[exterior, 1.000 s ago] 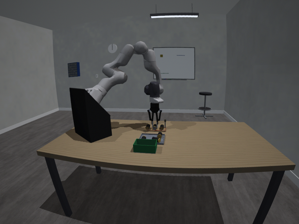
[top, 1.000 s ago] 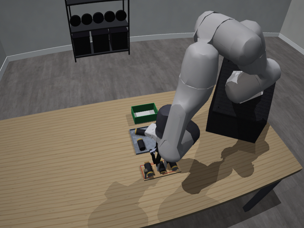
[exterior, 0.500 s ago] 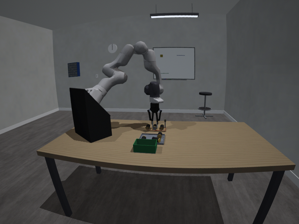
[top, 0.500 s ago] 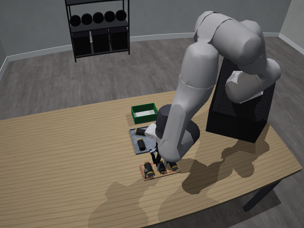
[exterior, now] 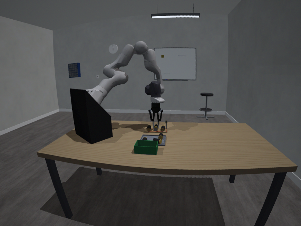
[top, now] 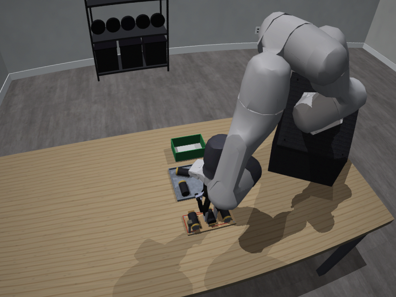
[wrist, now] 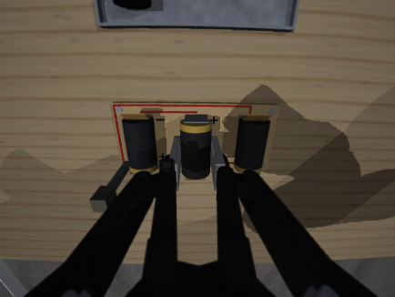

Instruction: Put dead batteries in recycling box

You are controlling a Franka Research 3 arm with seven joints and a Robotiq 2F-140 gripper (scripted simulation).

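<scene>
My hand is 5 cm above the wooden holder board. From my hand the other things lie so: grey tray: 20 cm to the right, 6 cm below, 6 cm ahead; then bulb: 8 cm ahead, 6 cm to the left, 2 cm above; then thin post: 8 cm ahead, 6 cm to the left, 2 cm below.
</scene>
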